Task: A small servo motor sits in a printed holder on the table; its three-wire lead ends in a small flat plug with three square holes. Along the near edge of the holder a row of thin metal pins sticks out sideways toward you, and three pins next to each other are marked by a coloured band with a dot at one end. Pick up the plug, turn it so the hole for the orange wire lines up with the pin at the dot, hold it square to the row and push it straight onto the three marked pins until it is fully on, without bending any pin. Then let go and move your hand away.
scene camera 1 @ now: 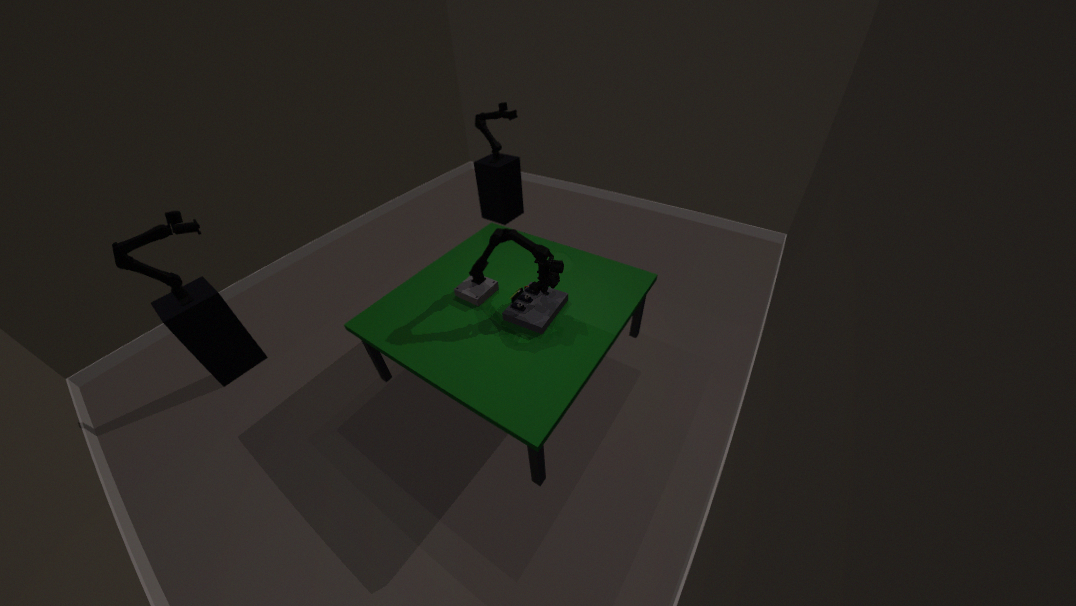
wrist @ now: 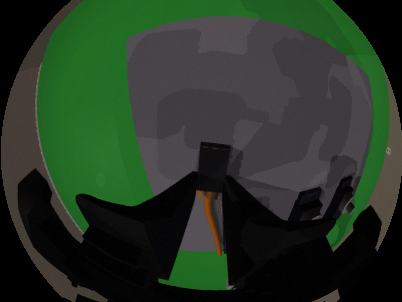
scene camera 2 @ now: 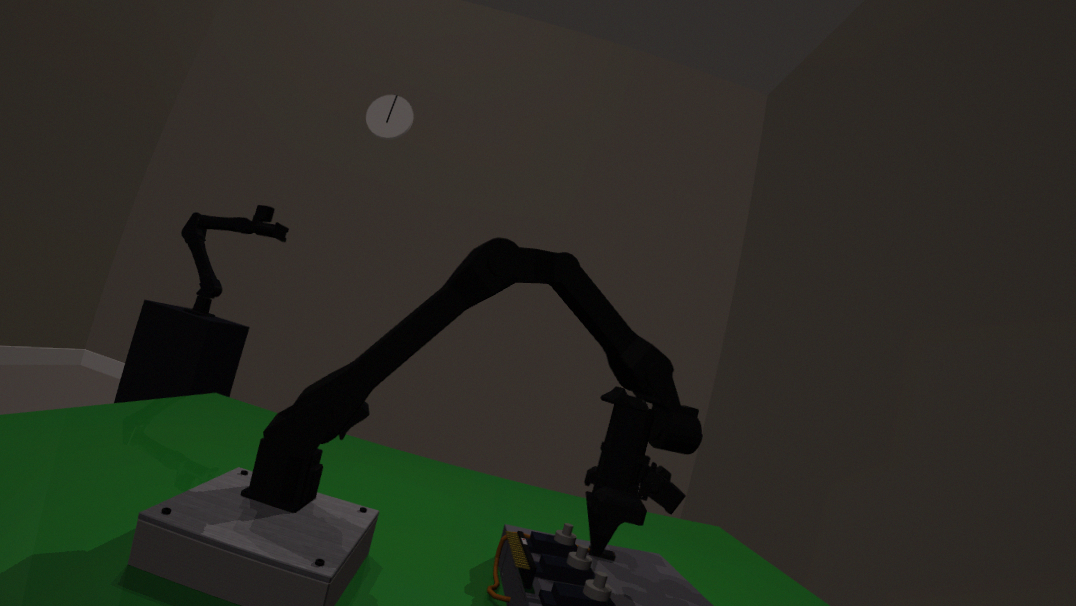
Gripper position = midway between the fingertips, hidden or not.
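From scene camera 1 you'd see a grey holder plate (scene camera 1: 538,315), and from scene camera 2 there's my gripper (scene camera 2: 595,552). The wrist view gets the plate (wrist: 296,113) as well, and my gripper (wrist: 210,178) shows there too.
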